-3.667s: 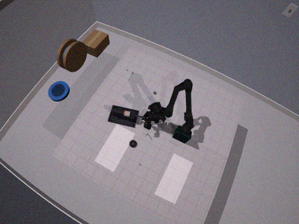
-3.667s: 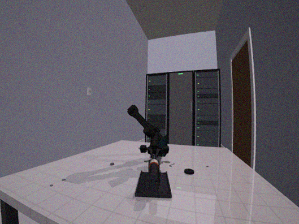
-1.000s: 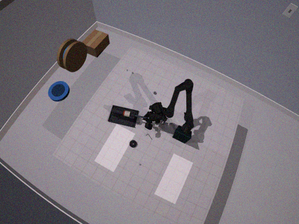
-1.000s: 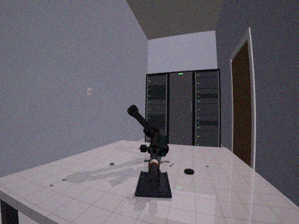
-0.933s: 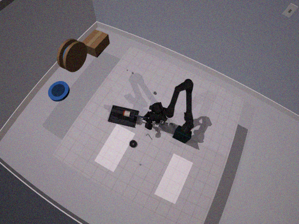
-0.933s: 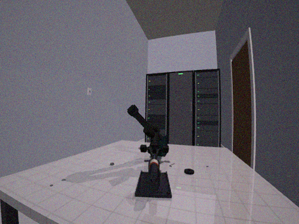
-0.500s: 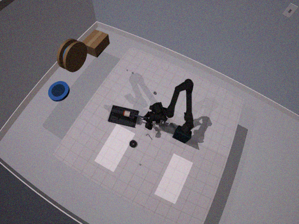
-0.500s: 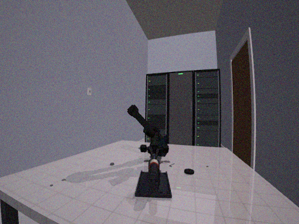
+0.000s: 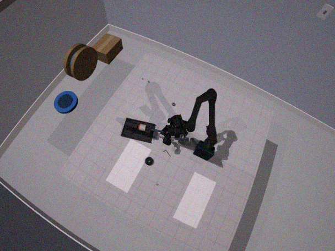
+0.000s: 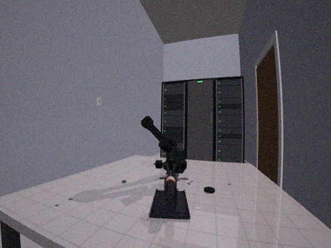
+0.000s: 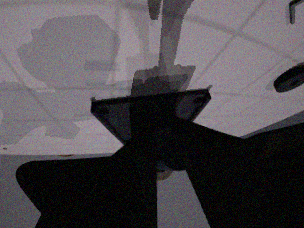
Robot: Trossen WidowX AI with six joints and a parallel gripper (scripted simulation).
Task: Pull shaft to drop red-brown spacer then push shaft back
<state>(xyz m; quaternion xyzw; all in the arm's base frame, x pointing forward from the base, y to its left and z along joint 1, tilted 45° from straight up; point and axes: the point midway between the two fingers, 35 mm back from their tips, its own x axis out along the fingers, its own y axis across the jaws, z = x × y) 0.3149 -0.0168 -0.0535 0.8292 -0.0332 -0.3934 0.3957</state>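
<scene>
Now: gripper tip 6 cm short of the grey shaft, 2 cm to the right of it and 2 cm below it. The rest, counted from my gripper tip: dark fixture plate 17 cm ahead, 5 cm to the left, 1 cm below; red-brown spacer 15 cm ahead, 4 cm to the left, 2 cm above; bent key 10 cm behind, 9 cm to the left, 5 cm below.
</scene>
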